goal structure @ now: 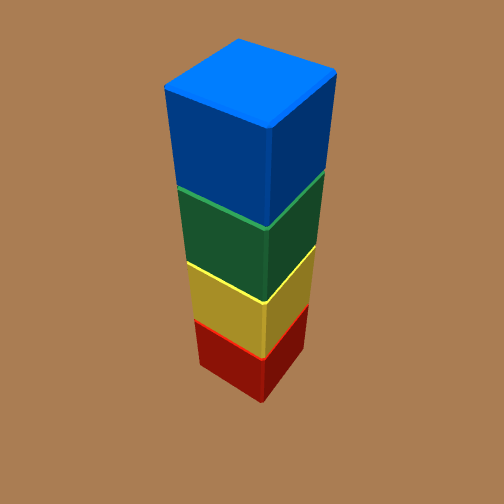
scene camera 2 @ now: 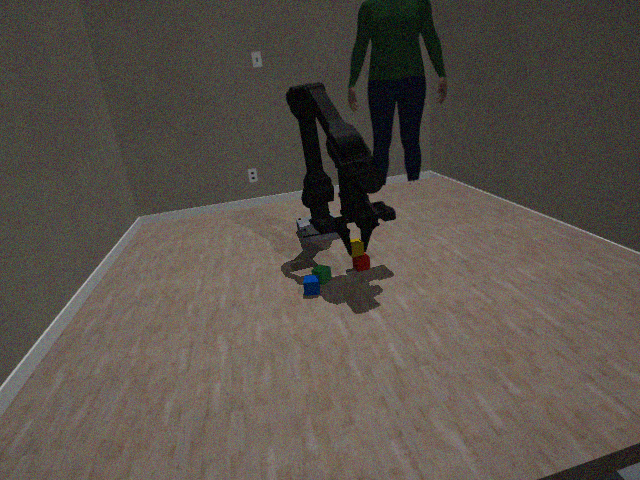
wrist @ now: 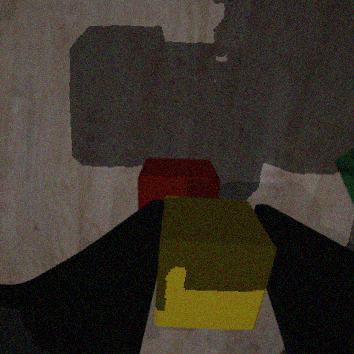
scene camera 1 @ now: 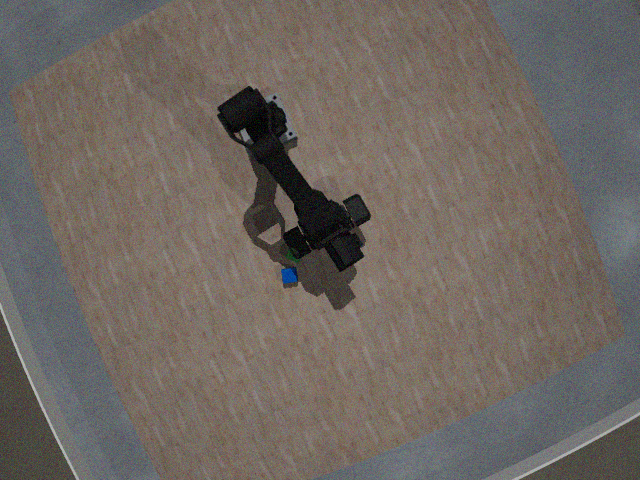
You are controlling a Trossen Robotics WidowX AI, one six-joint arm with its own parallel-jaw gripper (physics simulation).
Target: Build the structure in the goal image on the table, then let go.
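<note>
My gripper point(scene camera 2: 357, 250) point(wrist: 208, 213) points down and is shut on a yellow cube point(scene camera 2: 357, 247) point(wrist: 215, 265). A red cube point(scene camera 2: 361, 262) point(wrist: 170, 184) sits on the table; the yellow cube is just above it in scene view 2 and partly hides it in the wrist view. I cannot tell whether the two touch. A green cube point(scene camera 1: 292, 255) point(scene camera 2: 322, 274) point(wrist: 347, 172) lies on the table to one side, partly hidden by the arm in scene view 1. A blue cube point(scene camera 1: 289, 275) point(scene camera 2: 311, 285) lies close to the green one. The arm hides the red and yellow cubes in scene view 1.
The arm's pale base plate point(scene camera 1: 290, 135) point(scene camera 2: 303, 224) stands behind the cubes. The arm's dark shadow falls over the table point(scene camera 1: 413, 310) point(scene camera 2: 258, 387) around the cubes. A standing figure in a green top point(scene camera 2: 395, 41) is in the background, by the walls.
</note>
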